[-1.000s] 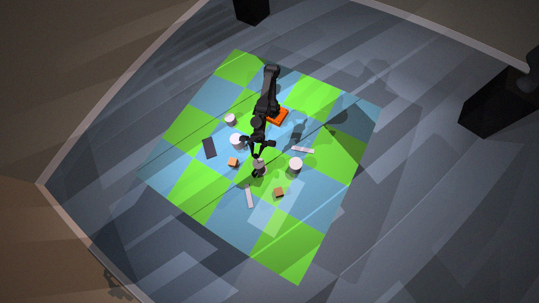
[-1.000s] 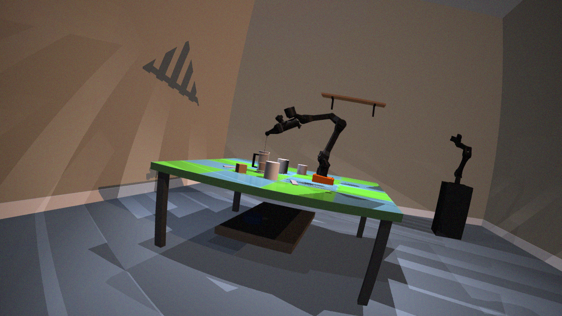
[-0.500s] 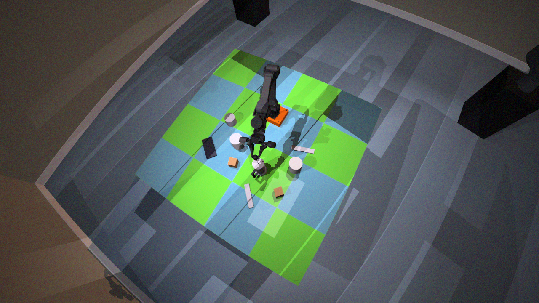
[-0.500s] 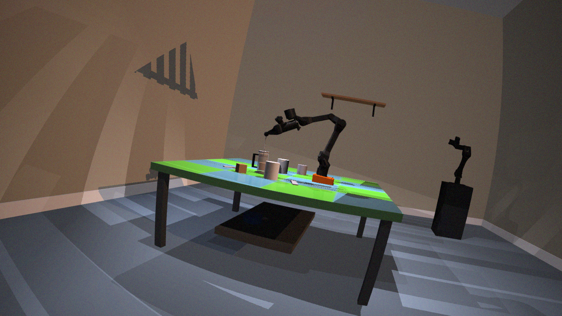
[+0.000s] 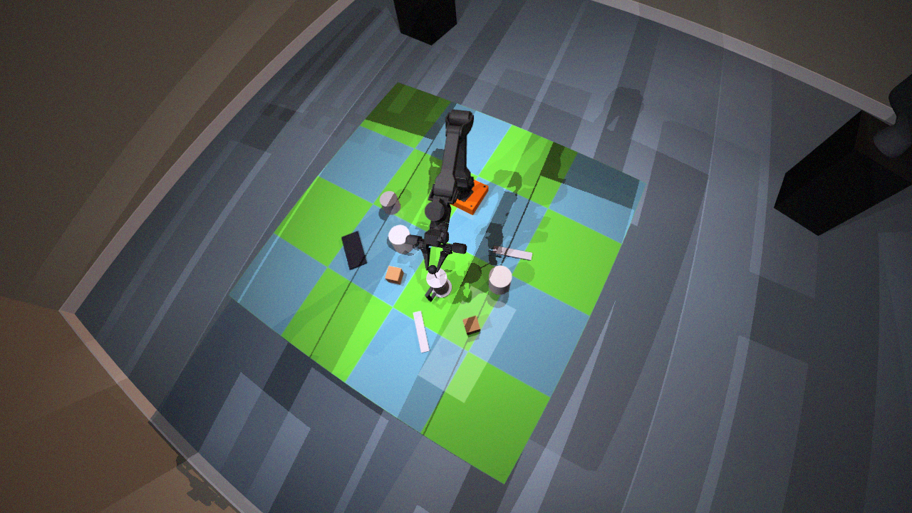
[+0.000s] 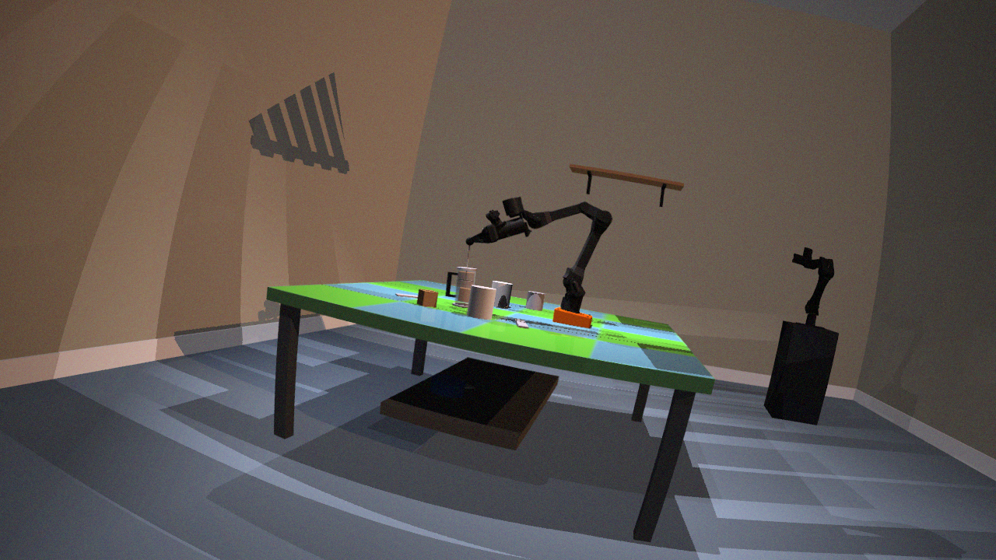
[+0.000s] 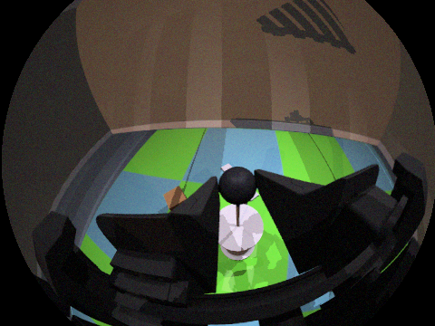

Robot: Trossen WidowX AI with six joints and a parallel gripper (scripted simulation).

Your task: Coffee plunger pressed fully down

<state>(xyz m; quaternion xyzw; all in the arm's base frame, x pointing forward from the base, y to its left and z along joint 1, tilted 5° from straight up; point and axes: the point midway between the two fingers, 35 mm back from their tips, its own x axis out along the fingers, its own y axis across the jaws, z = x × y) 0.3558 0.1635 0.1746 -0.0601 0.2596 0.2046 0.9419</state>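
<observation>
Right now my gripper tip is 120 mm above the coffee press. Round my gripper tip: dark slab (390 mm to the right, 230 mm below, 70 mm ahead).
</observation>
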